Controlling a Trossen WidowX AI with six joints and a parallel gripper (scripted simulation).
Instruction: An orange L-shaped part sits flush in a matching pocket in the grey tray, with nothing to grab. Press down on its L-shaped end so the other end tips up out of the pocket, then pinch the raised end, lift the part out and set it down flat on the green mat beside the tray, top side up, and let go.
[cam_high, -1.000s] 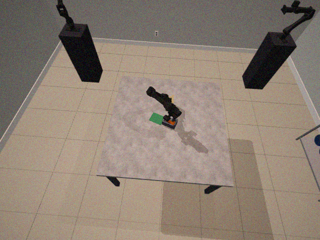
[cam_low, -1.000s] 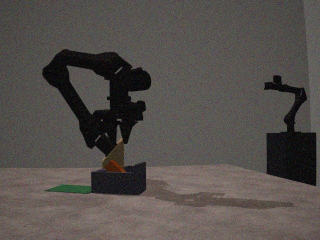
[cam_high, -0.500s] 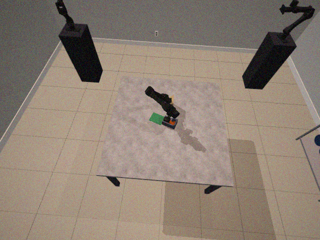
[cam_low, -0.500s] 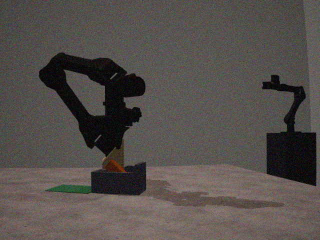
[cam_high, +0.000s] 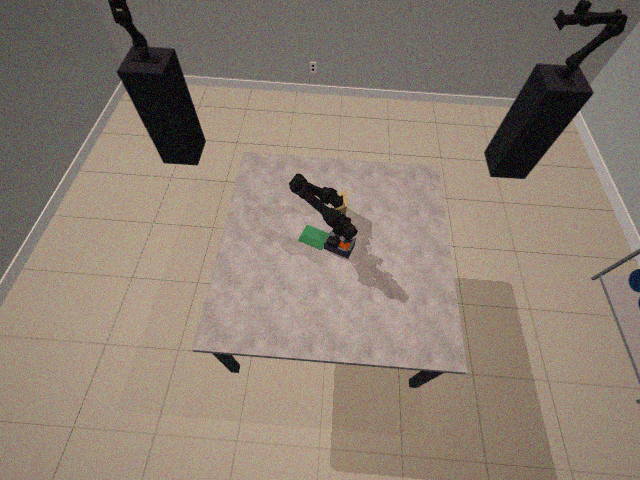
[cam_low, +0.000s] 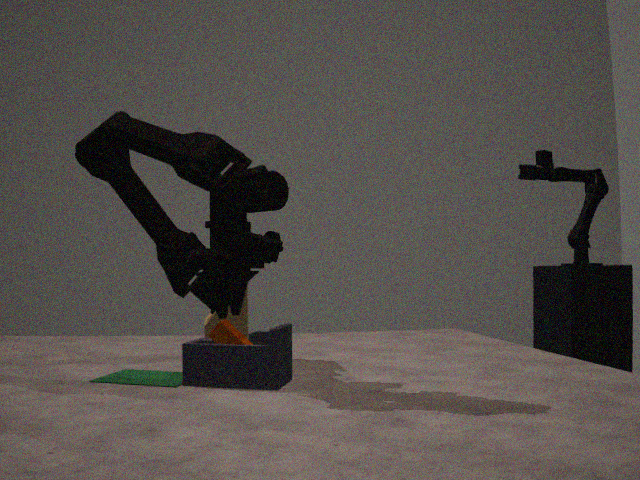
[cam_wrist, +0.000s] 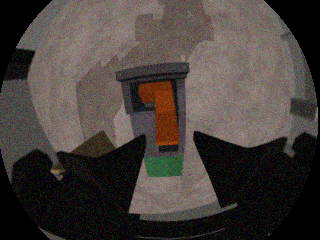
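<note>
Right now the orange L-shaped part is 40 mm to the left of my gripper tip and 60 mm below it. The rest, counted from my gripper tip: green mat: 70 mm behind, 130 mm to the right, 120 mm below.
</note>
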